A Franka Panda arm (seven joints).
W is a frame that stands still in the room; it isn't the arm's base.
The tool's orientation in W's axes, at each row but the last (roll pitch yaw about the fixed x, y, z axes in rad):
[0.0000 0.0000 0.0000]
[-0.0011 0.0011 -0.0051]
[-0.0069 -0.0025 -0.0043]
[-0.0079 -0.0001 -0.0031]
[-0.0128 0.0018 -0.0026]
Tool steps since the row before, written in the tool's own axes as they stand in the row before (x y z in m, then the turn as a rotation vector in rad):
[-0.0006 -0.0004 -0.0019 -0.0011 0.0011 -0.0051]
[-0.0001 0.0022 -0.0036 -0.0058 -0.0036 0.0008]
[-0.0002 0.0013 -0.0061 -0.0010 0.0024 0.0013]
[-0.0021 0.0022 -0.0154 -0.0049 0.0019 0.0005]
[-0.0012 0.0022 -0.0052 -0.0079 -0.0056 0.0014]
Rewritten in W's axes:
[-0.0006 -0.0004 -0.0019 -0.0011 0.0011 -0.0051]
[-0.0001 0.0022 -0.0036 -0.0058 -0.0036 0.0008]
[-0.0002 0.0013 -0.0061 -0.0010 0.0024 0.0013]
[-0.0021 0.0021 -0.0154 -0.0049 0.0019 0.0005]
[-0.0012 0.0021 -0.0052 -0.0079 -0.0056 0.0015]

